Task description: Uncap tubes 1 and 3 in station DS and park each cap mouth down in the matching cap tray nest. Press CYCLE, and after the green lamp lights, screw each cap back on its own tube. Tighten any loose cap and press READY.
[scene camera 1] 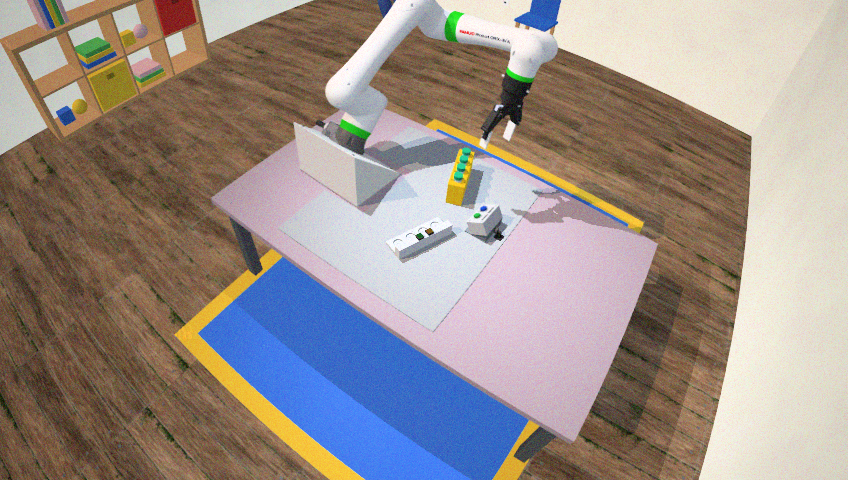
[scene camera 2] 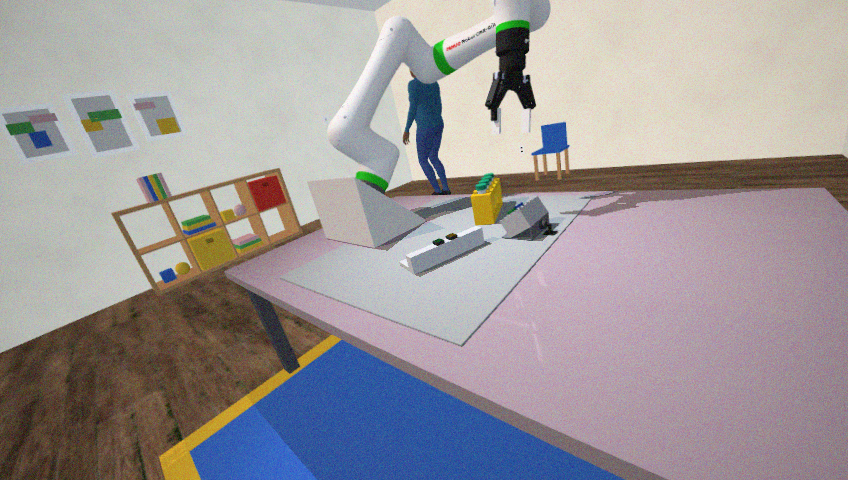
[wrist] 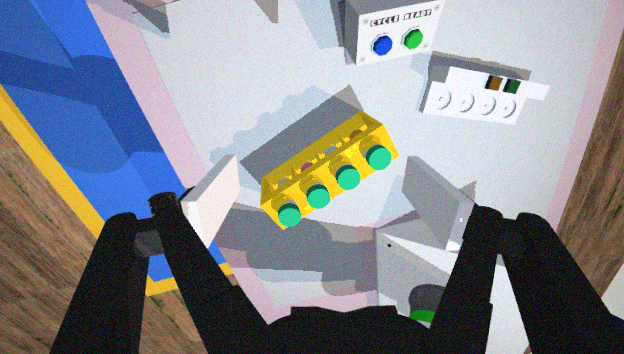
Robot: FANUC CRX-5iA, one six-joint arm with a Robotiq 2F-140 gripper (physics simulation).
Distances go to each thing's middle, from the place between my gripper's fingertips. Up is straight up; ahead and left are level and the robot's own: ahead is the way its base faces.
The grey button box (scene camera 2: 526, 221) is 120 mm ahead of my hand, 150 mm to the right of it and 210 mm below it.
